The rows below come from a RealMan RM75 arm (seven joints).
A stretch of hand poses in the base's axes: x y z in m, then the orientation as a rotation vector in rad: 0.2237, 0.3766, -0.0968, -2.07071, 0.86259, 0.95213; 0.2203, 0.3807, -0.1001, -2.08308, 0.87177, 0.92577; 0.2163, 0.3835, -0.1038, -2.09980, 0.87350, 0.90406; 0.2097, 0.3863, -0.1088, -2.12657, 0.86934, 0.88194; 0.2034, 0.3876, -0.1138, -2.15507, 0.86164, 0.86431; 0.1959, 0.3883, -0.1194, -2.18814, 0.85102, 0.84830; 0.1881, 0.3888, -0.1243, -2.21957, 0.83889, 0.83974; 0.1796, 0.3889, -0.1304, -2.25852, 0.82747, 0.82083; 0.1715, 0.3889, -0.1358, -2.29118, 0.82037, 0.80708; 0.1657, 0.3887, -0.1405, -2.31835, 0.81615, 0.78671
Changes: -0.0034, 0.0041, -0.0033, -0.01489, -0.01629, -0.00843; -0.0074, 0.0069, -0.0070, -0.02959, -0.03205, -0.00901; -0.0140, 0.0097, -0.0120, -0.04952, -0.05056, -0.00157; -0.0203, 0.0110, -0.0170, -0.06913, -0.06699, 0.01028; -0.0278, 0.0117, -0.0226, -0.09111, -0.08320, 0.02658; -0.0356, 0.0122, -0.0275, -0.11092, -0.09438, 0.04553; -0.0441, 0.0123, -0.0336, -0.13785, -0.11236, 0.06425; -0.0522, 0.0123, -0.0390, -0.16171, -0.12476, 0.07948; -0.0580, 0.0121, -0.0437, -0.18301, -0.14041, 0.08825
